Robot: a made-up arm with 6 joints. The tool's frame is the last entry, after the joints.
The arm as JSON. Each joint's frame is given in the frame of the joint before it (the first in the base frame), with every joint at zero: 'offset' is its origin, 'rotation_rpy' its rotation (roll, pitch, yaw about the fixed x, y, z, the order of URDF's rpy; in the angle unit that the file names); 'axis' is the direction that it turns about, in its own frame. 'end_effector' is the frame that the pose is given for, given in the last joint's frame.
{
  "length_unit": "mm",
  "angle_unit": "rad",
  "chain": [
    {
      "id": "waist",
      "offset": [
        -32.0,
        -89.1,
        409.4
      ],
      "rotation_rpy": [
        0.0,
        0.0,
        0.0
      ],
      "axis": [
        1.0,
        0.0,
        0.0
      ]
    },
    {
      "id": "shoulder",
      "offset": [
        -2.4,
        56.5,
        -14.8
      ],
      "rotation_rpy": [
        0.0,
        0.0,
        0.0
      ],
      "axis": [
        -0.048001,
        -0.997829,
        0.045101
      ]
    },
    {
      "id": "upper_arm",
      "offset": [
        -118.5,
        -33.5,
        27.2
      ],
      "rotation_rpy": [
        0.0,
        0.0,
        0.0
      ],
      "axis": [
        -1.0,
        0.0,
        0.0
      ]
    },
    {
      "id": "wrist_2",
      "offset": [
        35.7,
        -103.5,
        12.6
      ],
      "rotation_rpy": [
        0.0,
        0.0,
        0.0
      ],
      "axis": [
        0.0,
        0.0,
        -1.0
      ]
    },
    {
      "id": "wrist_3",
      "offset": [
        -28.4,
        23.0,
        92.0
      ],
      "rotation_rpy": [
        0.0,
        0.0,
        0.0
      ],
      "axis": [
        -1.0,
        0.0,
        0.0
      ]
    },
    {
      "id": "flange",
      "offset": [
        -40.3,
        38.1,
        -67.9
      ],
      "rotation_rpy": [
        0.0,
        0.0,
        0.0
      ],
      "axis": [
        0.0,
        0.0,
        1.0
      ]
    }
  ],
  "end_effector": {
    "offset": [
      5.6,
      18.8,
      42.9
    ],
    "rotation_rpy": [
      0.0,
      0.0,
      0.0
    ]
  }
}
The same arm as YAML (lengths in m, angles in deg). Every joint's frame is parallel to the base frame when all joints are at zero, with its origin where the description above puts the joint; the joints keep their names.
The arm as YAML. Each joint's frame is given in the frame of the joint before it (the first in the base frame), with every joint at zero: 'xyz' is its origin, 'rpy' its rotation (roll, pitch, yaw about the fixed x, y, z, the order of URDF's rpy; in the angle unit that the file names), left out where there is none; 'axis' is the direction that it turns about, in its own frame. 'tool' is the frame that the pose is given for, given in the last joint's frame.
units:
  length: m
  angle: deg
joints:
  - name: waist
    type: revolute
    origin:
      xyz: [-0.032, -0.0891, 0.4094]
    axis: [1.0, 0.0, 0.0]
  - name: shoulder
    type: revolute
    origin:
      xyz: [-0.0024, 0.0565, -0.0148]
    axis: [-0.048001, -0.997829, 0.045101]
  - name: upper_arm
    type: revolute
    origin:
      xyz: [-0.1185, -0.0335, 0.0272]
    axis: [-1.0, 0.0, 0.0]
  - name: wrist_2
    type: revolute
    origin:
      xyz: [0.0357, -0.1035, 0.0126]
    axis: [0.0, 0.0, -1.0]
  - name: wrist_3
    type: revolute
    origin:
      xyz: [-0.0284, 0.023, 0.092]
    axis: [-1.0, 0.0, 0.0]
  - name: flange
    type: revolute
    origin:
      xyz: [-0.0403, 0.0381, -0.0679]
    axis: [0.0, 0.0, 1.0]
tool:
  origin:
    xyz: [0.0056, 0.0188, 0.0429]

